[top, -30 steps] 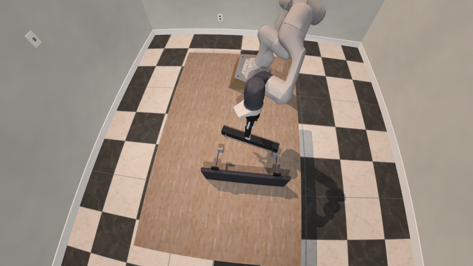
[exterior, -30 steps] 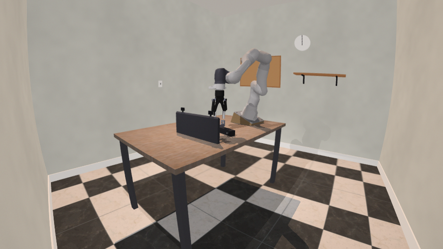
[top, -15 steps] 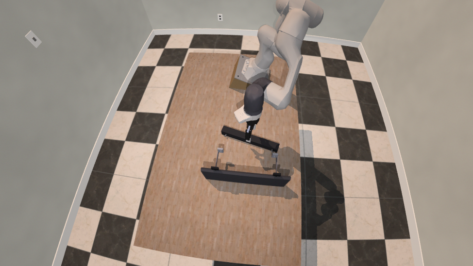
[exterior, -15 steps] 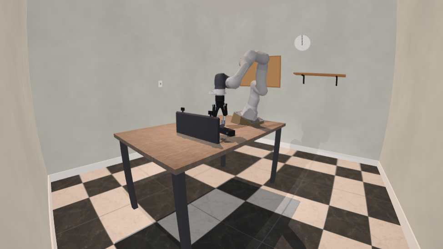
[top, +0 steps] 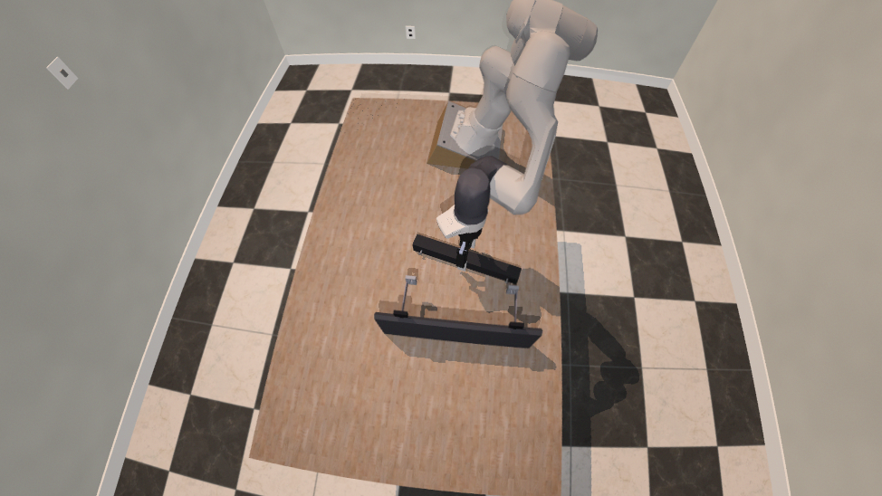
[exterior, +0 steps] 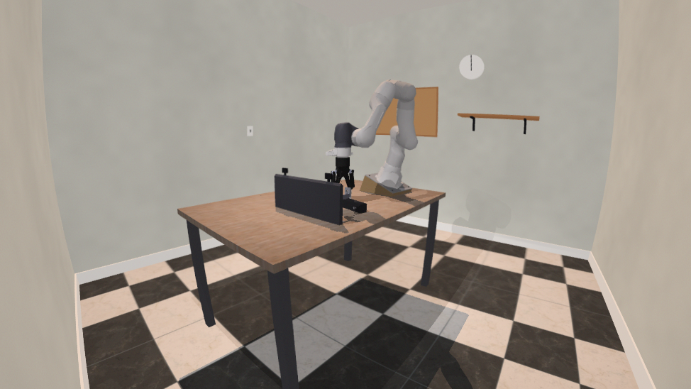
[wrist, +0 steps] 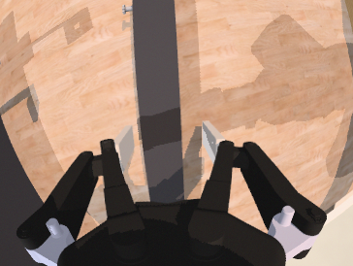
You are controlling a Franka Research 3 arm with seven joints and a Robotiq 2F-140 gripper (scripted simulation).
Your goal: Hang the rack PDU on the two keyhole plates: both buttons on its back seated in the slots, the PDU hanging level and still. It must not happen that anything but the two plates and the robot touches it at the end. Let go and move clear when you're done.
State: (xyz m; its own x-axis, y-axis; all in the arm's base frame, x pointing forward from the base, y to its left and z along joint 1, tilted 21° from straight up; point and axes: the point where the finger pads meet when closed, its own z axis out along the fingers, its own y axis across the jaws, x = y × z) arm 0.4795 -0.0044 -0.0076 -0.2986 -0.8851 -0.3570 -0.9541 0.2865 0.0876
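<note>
The rack PDU is 20 mm below my hand, 20 mm ahead of it and 10 mm to the right of it. From my hand the other things lie so: dark upright panel 270 mm ahead, 40 mm above, 20 mm to the right.
</note>
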